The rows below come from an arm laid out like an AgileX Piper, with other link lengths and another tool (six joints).
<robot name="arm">
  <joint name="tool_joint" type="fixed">
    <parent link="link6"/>
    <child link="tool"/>
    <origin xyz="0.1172 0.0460 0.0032" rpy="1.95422 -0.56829 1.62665"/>
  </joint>
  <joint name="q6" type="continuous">
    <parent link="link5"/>
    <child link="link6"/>
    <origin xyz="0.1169 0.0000 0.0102" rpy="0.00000 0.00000 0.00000"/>
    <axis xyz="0.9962 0 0.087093"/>
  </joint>
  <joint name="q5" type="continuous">
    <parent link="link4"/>
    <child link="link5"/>
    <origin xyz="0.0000 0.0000 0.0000" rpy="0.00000 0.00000 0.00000"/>
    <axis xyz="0 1 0"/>
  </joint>
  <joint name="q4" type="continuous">
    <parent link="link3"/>
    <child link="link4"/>
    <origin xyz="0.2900 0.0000 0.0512" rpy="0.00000 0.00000 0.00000"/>
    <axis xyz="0.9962 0 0.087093"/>
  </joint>
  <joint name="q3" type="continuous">
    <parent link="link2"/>
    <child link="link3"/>
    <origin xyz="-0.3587 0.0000 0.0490" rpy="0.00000 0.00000 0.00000"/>
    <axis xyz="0 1 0"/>
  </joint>
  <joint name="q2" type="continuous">
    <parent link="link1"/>
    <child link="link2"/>
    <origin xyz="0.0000 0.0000 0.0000" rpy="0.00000 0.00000 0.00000"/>
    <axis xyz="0 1 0"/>
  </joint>
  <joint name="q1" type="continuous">
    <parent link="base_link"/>
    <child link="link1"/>
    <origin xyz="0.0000 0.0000 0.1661" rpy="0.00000 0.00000 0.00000"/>
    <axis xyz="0 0 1"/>
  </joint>
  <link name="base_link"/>
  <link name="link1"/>
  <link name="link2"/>
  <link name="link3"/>
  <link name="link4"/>
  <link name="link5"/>
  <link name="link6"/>
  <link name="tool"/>
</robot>
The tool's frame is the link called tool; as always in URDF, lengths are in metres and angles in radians. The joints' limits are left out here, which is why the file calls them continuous.
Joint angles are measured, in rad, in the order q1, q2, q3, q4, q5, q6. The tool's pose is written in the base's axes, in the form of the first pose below.
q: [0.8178, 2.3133, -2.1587, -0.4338, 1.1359, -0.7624]
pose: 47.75 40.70 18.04 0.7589 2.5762 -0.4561
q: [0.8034, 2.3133, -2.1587, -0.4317, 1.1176, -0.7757]
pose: 48.57 40.32 18.11 0.7559 2.5712 -0.4415
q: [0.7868, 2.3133, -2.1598, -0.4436, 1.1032, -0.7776]
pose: 49.64 39.60 18.31 0.7675 2.5526 -0.4340
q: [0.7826, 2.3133, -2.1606, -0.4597, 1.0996, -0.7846]
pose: 50.12 39.20 18.48 0.7579 2.5357 -0.4410
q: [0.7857, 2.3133, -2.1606, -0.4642, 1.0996, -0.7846]
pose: 50.07 39.29 18.51 0.7525 2.5324 -0.4422
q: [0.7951, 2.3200, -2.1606, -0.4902, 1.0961, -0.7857]
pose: 50.16 39.45 18.31 0.7275 2.5127 -0.4563
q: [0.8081, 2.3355, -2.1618, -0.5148, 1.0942, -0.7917]
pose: 50.10 39.79 17.59 0.6901 2.4977 -0.4809
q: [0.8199, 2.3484, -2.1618, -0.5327, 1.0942, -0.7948]
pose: 49.92 40.13 16.94 0.6610 2.4880 -0.5017
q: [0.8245, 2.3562, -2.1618, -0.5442, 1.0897, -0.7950]
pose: 49.97 40.29 16.57 0.6469 2.4802 -0.5090
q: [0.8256, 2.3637, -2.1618, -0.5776, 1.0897, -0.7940]
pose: 50.46 39.91 16.41 0.6330 2.4517 -0.5319
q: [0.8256, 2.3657, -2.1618, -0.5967, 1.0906, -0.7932]
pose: 50.74 39.65 16.47 0.6272 2.4345 -0.5433
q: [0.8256, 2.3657, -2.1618, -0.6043, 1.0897, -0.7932]
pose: 50.87 39.57 16.56 0.6244 2.4273 -0.5455
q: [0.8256, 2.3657, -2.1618, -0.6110, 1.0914, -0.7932]
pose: 50.96 39.46 16.62 0.6228 2.4211 -0.5504
